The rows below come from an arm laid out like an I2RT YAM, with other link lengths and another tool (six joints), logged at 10 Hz.
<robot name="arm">
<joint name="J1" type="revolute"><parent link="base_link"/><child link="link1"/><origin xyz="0 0 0.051" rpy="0 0 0"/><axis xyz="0 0 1"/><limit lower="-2.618" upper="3.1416"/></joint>
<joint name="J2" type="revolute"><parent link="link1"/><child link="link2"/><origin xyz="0.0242 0.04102 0.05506" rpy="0 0 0"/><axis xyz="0 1 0"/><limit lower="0" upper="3.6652"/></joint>
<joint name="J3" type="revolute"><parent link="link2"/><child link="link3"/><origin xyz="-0.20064 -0.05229 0" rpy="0 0 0"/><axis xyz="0 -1 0"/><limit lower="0" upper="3.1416"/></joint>
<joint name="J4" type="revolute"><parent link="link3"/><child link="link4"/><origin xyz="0.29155 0.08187 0.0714" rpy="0 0 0"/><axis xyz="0 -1 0"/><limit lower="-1.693" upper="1.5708"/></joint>
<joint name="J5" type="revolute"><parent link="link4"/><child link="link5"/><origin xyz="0.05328 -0.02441 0.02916" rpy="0 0 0"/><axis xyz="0 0 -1"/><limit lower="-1.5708" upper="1.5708"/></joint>
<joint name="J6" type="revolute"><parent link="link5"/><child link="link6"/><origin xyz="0.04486 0 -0.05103" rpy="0 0 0"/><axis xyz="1 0 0"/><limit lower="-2.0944" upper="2.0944"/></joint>
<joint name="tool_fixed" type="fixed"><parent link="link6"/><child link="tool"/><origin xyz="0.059 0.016 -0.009" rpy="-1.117 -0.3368 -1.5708"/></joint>
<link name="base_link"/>
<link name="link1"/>
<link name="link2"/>
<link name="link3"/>
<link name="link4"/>
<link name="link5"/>
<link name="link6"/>
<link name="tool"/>
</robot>
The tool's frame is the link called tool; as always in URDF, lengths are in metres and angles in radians.
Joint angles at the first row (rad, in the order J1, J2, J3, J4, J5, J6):
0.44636, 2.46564, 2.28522, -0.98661, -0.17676, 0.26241
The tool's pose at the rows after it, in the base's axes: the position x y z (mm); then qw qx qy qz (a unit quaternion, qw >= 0):
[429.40 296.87 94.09 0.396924 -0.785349 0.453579 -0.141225]
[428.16 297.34 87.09 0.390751 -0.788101 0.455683 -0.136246]
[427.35 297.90 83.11 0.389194 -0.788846 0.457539 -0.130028]
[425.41 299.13 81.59 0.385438 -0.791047 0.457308 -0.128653]
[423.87 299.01 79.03 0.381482 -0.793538 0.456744 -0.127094]
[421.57 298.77 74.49 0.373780 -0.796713 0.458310 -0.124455]
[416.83 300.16 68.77 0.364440 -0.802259 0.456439 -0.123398]
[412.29 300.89 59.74 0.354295 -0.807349 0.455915 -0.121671]
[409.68 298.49 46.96 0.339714 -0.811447 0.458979 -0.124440]
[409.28 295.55 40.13 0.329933 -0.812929 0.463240 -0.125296]
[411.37 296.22 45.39 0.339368 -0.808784 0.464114 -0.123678]
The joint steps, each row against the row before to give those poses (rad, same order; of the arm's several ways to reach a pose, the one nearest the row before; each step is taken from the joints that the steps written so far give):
-0.00018, 0.01126, 0.00168, -0.00320, -0.00561, -0.00162
0.00175, 0.01325, -0.00131, -0.00256, -0.00057, 0.00062
0.00000, 0.00869, 0.00007, -0.00143, -0.00863, 0.00100
0.00450, 0.00252, -0.00002, -0.00552, 0.00370, 0.00079
0.00164, 0.00055, -0.00647, -0.00219, 0.00264, -0.00284
0.00257, 0.00439, -0.00634, -0.00628, 0.00524, 0.00038
0.00898, -0.00243, -0.02005, -0.00004, 0.01220, -0.00148
0.00756, 0.00033, -0.02702, 0.00745, 0.01120, -0.00002
0.00235, 0.00586, -0.03013, 0.01291, 0.02138, 0.00332
-0.00268, 0.00830, -0.00818, -0.00035, 0.01100, 0.00319
-0.00366, -0.00588, 0.00629, 0.00294, -0.01463, 0.00201

